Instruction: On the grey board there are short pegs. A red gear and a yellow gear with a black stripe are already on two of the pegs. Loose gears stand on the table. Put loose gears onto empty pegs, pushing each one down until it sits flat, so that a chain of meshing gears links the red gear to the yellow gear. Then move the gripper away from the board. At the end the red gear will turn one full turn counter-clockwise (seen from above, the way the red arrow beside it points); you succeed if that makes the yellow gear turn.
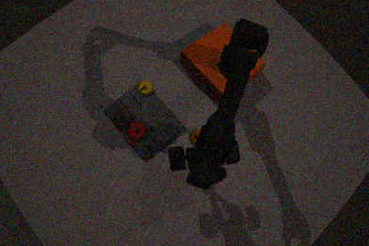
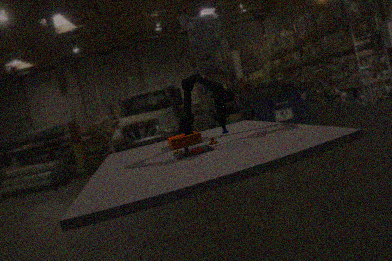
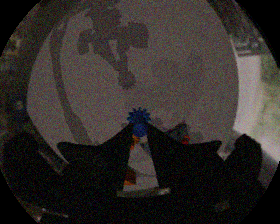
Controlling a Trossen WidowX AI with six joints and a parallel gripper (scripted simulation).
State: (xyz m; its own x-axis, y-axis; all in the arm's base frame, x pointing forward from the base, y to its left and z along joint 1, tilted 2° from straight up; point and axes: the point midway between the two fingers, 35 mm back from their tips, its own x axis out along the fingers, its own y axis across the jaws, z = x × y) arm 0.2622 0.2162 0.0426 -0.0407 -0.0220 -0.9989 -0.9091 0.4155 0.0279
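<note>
Now: the brown gear 25 cm to the right of my gripper tip, 12 cm ahead of it and 6 cm below it. Round my gripper tip: orange gear: 8 cm to the right, 7 cm below, 6 cm behind; blue gear: 1 cm below; red gear: 20 cm to the right, 10 cm ahead, 7 cm below.
</note>
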